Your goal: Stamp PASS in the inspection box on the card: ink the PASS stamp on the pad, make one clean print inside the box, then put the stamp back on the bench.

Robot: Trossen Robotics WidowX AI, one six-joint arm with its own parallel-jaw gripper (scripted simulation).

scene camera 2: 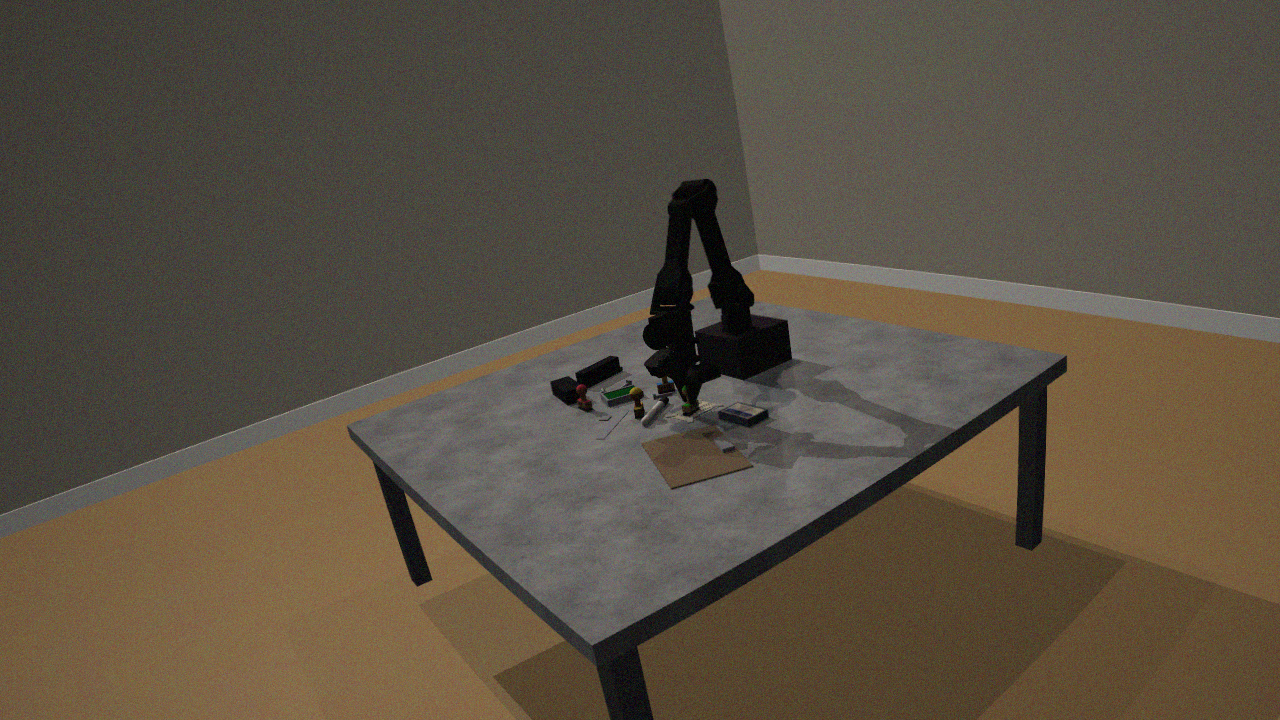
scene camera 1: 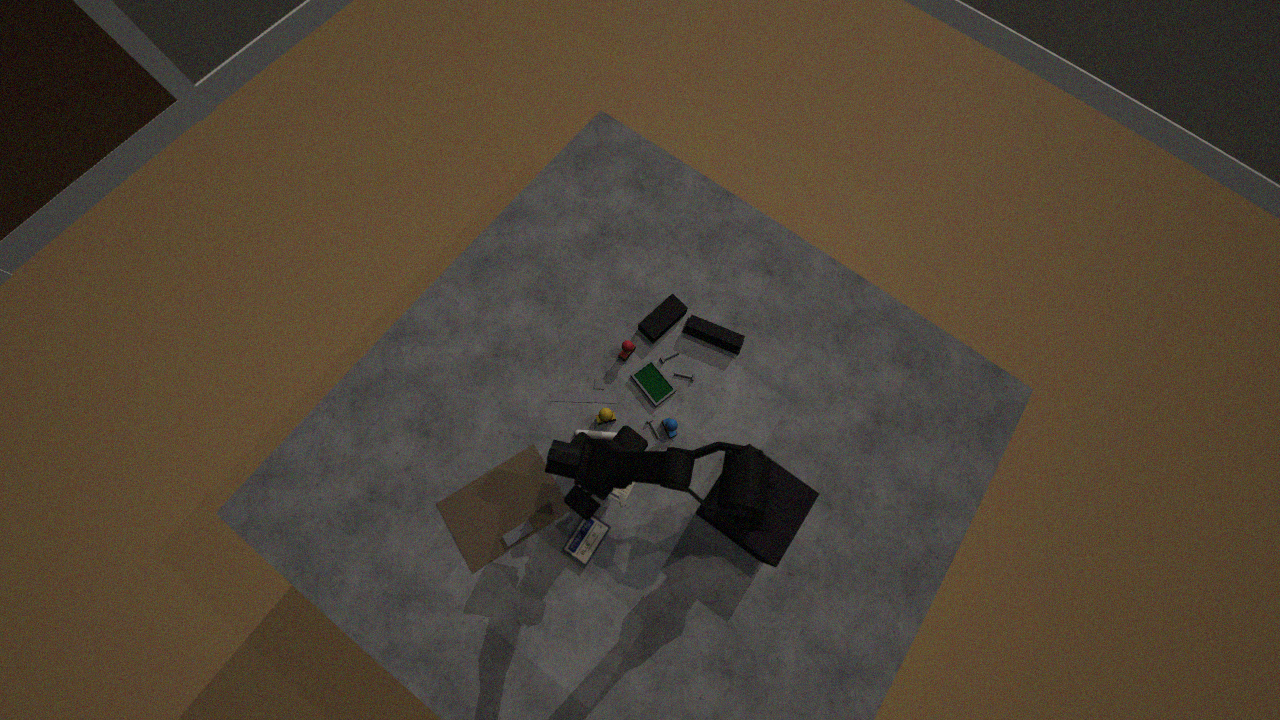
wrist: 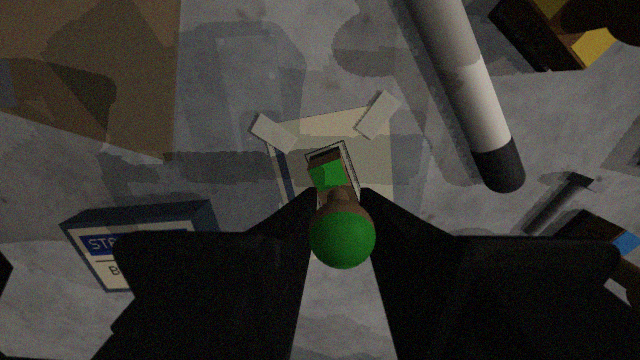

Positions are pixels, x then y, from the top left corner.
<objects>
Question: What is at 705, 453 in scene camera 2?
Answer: A cardboard sheet.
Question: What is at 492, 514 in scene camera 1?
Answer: A cardboard sheet.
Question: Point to a green ink pad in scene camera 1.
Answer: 650, 379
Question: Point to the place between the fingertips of my gripper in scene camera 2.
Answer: At 689, 403
</objects>
